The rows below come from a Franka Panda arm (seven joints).
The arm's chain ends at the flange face. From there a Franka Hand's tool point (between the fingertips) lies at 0.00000 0.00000 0.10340 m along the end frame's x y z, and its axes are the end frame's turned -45 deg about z.
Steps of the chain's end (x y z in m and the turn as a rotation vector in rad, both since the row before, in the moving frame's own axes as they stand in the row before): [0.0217, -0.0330, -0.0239, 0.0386, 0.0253, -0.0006]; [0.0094, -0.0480, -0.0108, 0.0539, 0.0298, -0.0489]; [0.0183, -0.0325, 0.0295, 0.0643, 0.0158, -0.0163]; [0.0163, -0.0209, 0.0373, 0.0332, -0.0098, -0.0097]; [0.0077, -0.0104, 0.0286, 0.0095, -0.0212, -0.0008]
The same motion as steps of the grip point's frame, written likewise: [0.0433, -0.0090, -0.0240, 0.0094, 0.0452, -0.0006]; [0.0467, -0.0292, -0.0110, 0.0170, 0.0592, -0.0489]; [0.0417, -0.0136, 0.0293, 0.0343, 0.0566, -0.0163]; [0.0280, -0.0064, 0.0372, 0.0304, 0.0165, -0.0097]; [0.0119, -0.0042, 0.0286, 0.0217, -0.0083, -0.0008]
